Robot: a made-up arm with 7 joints.
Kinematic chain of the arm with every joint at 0, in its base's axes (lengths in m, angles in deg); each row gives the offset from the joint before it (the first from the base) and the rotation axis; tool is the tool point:
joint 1: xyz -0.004 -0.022 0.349 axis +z
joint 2: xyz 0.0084 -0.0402 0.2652 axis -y
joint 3: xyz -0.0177 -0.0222 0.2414 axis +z
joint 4: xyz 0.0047 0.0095 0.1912 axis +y
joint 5: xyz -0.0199 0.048 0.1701 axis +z
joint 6: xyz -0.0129 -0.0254 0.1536 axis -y
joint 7: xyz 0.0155 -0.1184 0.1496 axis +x
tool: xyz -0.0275 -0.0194 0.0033
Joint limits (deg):
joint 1: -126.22..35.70
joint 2: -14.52..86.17
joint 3: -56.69..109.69
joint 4: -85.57..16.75
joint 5: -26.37..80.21
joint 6: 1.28..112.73
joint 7: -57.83..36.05
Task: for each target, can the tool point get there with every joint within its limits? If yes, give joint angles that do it. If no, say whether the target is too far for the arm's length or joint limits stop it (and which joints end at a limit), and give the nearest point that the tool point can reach.
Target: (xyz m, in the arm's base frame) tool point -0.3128 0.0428 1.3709
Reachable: yes | joints -80.23 13.47 62.35 -28.16 51.42 66.85 -24.70
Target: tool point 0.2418 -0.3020 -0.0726
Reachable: no: joint limits stop it (at a limit: joint 1, joint 2, joint 4, joint 5, joint 7) | nearest point -0.0801 -0.3833 0.2117 | short by 0.437 m
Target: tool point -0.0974 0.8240 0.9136
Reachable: yes | joints -92.85 76.41 83.68 -1.33 11.83 17.41 5.98
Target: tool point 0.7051 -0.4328 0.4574
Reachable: no: joint limits stop it (at a limit: joint 2, joint 3, joint 4, joint 5) | nearest point 0.4582 -0.2897 0.8317 | short by 0.471 m
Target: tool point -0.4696 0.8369 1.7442
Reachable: no: too far | nearest point -0.2964 0.5173 1.3274 | short by 0.553 m
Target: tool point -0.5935 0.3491 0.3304
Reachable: yes | joints -44.29 74.81 -4.07 -60.44 7.30 21.51 16.95
